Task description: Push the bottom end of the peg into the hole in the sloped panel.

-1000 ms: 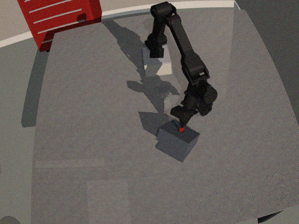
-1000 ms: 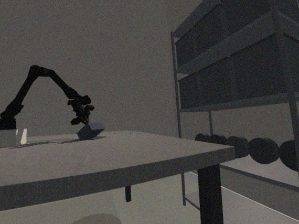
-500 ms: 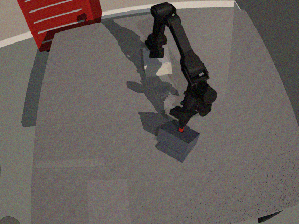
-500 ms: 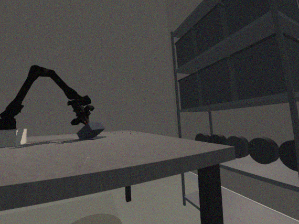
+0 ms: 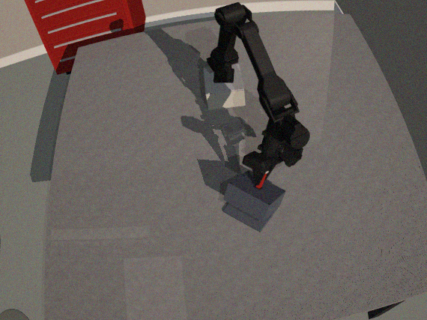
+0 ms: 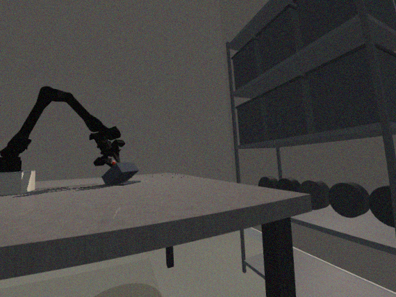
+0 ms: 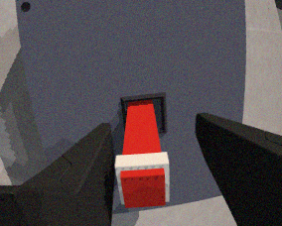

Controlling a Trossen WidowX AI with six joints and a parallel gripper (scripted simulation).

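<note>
The red square peg is 10 mm behind my gripper tip, 10 mm to the left of it and 10 mm above it. Round my gripper tip: sloped panel 20 mm ahead, 10 mm to the right, 40 mm below.
</note>
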